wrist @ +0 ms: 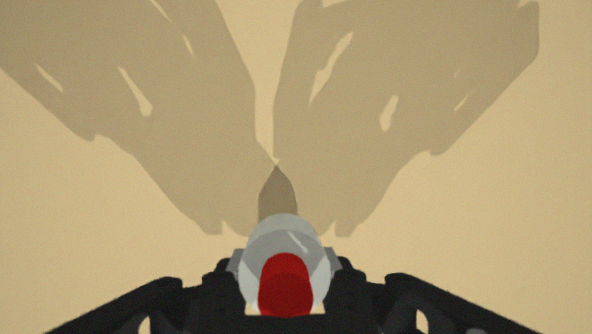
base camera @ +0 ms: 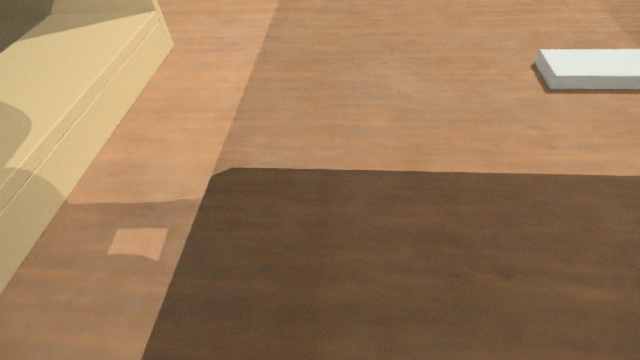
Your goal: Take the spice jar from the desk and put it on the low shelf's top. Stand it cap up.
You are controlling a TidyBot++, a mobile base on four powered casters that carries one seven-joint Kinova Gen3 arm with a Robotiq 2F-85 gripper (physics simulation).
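Frame: origin at the arm's base, x back, y left, z down, level; millimetres.
Seen in the pictures: gripper, fingertip midpoint: (wrist: 283, 266).
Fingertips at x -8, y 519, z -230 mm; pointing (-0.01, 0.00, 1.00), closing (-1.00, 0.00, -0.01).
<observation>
A point is followed by its place in that frame.
The spice jar (wrist: 286, 285) {x -8, y 533, z -290 mm}, grey and glassy with a red cap, is at the bottom middle of the wrist view, cap toward the camera and roughly upright. My gripper (wrist: 283, 266) {x -8, y 519, z -230 mm} is shut on it, with a black finger on each side. Below the jar is the plain tan surface of the low shelf's top (wrist: 500, 225) {x -139, y 534, z -213 mm}. The shadows of the fingers and the jar converge right by the jar, so it is close to that surface; whether its base touches cannot be told. Neither the jar nor the gripper shows in the base camera view.
In the base camera view, a tan shelf unit (base camera: 100, 120) {x -536, y 334, z 365 mm} stands at the left on the wooden floor (base camera: 375, 115) {x -552, y -69, z 397 mm}. A flat white slab (base camera: 595, 63) lies at the upper right. A large dark shadow covers the lower floor.
</observation>
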